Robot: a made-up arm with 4 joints.
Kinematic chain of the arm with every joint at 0, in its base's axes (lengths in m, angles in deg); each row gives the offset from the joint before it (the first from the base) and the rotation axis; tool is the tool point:
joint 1: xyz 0 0 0.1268 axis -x
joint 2: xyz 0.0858 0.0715 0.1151 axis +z
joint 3: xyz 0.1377 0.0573 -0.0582 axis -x
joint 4: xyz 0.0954 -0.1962 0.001 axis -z
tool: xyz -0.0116 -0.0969 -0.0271
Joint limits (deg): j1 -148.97..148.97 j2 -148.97..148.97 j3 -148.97..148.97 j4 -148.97..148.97
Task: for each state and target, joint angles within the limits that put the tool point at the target. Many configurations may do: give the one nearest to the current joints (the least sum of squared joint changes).
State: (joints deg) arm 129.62 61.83 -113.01 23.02
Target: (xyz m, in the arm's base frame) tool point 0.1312 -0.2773 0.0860
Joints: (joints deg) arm 131.44 57.16 -79.36 58.45
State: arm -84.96 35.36 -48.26 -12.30
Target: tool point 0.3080 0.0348 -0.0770
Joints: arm -58.00 -17.55 -38.10 -35.54
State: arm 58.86 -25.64 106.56 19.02
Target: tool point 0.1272 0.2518 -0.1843
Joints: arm 90.92 27.40 129.83 57.49
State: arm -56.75 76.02 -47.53 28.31
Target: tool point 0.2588 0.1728 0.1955
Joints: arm -59.56 62.05 -38.25 54.37
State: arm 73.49 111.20 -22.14 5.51
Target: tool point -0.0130 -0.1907 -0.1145
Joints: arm 89.07 140.85 -58.38 24.85
